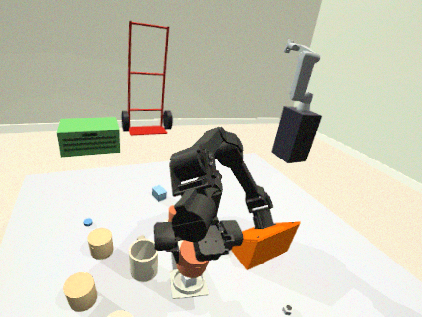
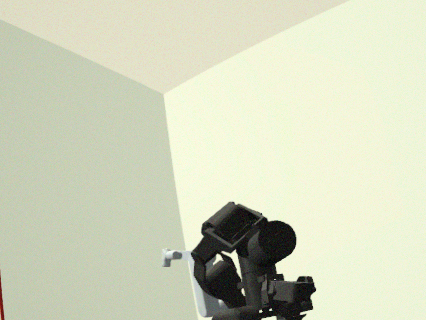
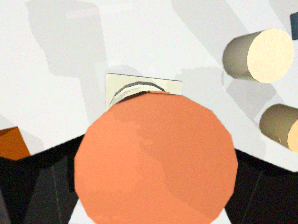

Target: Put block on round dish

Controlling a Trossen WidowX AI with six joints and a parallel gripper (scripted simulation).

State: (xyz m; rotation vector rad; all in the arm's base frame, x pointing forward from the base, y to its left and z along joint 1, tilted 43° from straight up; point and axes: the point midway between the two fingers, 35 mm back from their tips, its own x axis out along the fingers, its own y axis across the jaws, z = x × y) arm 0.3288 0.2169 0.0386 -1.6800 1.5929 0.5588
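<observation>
My gripper tip is now 2 cm to the right of the orange cup and 1 cm below it. Round my gripper tip: beige mug 13 cm to the right, 13 cm below, 9 cm ahead; then hex nut 25 cm behind, 16 cm below, 13 cm to the left; then white block 8 cm below, 1 cm to the right.
</observation>
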